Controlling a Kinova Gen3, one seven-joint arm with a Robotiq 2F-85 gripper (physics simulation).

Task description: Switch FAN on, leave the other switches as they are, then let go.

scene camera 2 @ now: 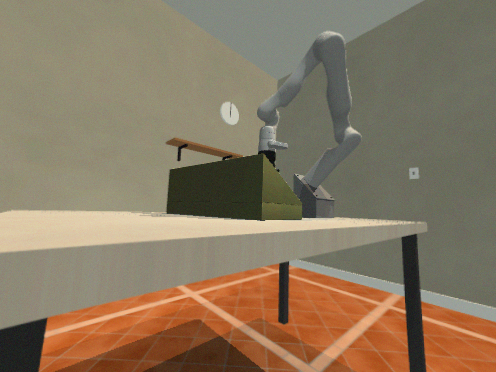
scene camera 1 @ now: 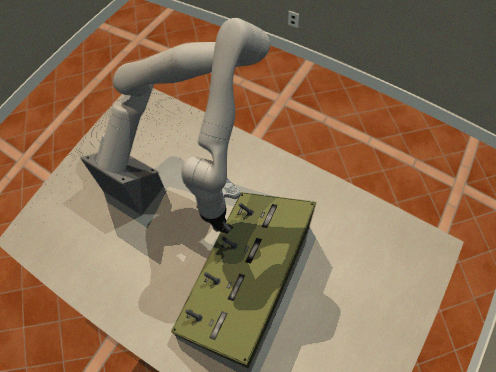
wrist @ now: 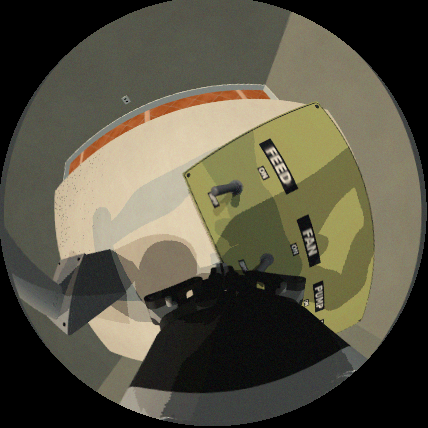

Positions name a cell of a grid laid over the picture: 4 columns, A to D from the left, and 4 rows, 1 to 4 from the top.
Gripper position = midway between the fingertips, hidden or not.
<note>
I see my gripper (wrist: C3) and an olive switch panel (wrist: C2).
</note>
